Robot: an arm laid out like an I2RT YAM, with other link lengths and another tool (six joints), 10 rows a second.
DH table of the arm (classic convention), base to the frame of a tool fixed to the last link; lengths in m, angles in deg. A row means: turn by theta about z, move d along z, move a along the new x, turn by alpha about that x. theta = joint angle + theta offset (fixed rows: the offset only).
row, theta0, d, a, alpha
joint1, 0, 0.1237, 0.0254, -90
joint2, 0, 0, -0.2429, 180
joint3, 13.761, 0, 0.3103, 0
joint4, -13.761, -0.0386, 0.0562, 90
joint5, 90, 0.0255, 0, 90
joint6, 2, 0.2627, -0.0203, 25.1
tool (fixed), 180, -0.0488, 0, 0
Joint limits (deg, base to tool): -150..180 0..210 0..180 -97..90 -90..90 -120..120
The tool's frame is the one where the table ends.
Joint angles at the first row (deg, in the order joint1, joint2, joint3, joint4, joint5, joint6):
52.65 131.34 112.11 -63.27 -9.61 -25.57
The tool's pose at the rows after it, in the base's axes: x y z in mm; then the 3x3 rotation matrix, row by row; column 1 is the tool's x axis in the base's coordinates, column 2 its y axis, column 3 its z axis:
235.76 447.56 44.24; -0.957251 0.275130 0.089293; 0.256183 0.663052 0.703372; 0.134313 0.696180 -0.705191
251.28 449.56 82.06; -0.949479 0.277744 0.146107; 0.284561 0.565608 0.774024; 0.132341 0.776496 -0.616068
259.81 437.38 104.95; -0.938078 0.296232 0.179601; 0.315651 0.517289 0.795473; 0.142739 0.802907 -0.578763
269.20 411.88 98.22; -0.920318 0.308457 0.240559; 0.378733 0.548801 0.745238; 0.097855 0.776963 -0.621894
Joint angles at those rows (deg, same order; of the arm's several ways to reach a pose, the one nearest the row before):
50.21 125.51 110.26 -59.74 -14.78 -23.52
47.88 119.19 106.96 -56.15 -17.36 -22.30
45.53 114.67 104.28 -55.70 -18.94 -21.69
44.34 112.07 100.76 -56.12 -14.80 -21.01

